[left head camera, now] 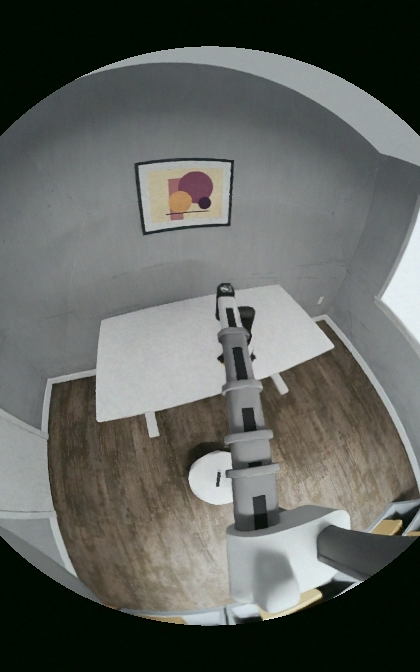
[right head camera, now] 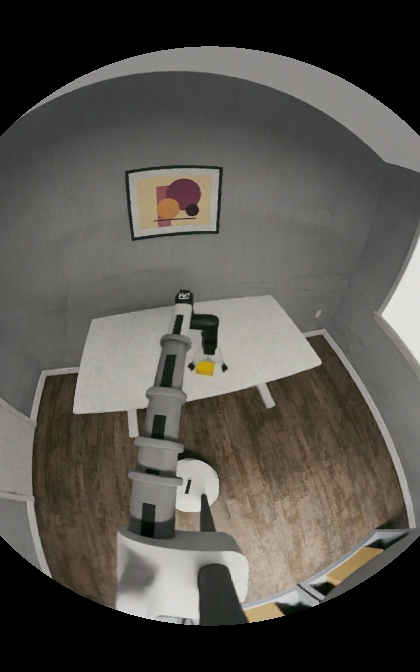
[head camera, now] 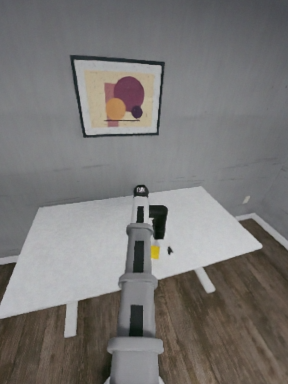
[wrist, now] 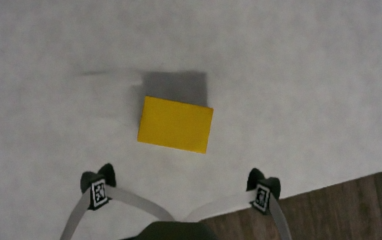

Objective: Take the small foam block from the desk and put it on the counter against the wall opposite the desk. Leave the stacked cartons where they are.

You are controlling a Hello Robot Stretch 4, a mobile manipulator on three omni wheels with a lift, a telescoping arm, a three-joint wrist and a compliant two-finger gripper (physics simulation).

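Where they show: hand at its tool point: (right head camera: 207,367) (head camera: 155,251) (wrist: 181,184); robot's base at its link origin: (left head camera: 217,476) (right head camera: 190,483).
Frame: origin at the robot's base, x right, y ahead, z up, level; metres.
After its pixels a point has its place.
The small yellow foam block (head camera: 155,252) {x 0.097, y 0.608, z 0.738 m} (right head camera: 205,368) {x 0.079, y 0.608, z 0.738 m} (wrist: 175,124) {x 0.076, y 0.626, z 0.738 m} lies on the white desk (head camera: 75,240) {x -0.418, y 0.704, z 0.693 m} (left head camera: 150,360) {x -0.368, y 0.646, z 0.693 m} (right head camera: 120,350) {x -0.452, y 0.723, z 0.693 m} (wrist: 300,75) {x 0.260, y 0.707, z 0.693 m}, near its front edge. My gripper (right head camera: 208,367) {x 0.088, y 0.568, z 0.808 m} (wrist: 181,185) {x 0.088, y 0.568, z 0.808 m} is open and points down above the desk. In the wrist view the block shows ahead of the fingertips, between their left and right lines, turned slightly, and nothing is between the pads. The arm hides part of the gripper in the head camera view and most of the block in the left head camera view. The counter and the stacked cartons cannot be made out for certain.
The extended arm (head camera: 138,290) {x 0.003, y 0.220, z 1.207 m} (left head camera: 250,415) {x 0.005, y 0.179, z 1.207 m} (right head camera: 165,415) {x 0.011, y 0.195, z 1.207 m} reaches over the desk. A framed picture (head camera: 117,97) {x -0.172, y 1.206, z 1.474 m} hangs on the wall behind it. A white round base (left head camera: 212,477) {x -0.041, y 0.006, z 0.187 m} (right head camera: 200,485) {x 0.078, y 0.004, z 0.187 m} stands on the wood floor. Grey-edged compartments with tan pieces (right head camera: 357,565) show at the lower right.
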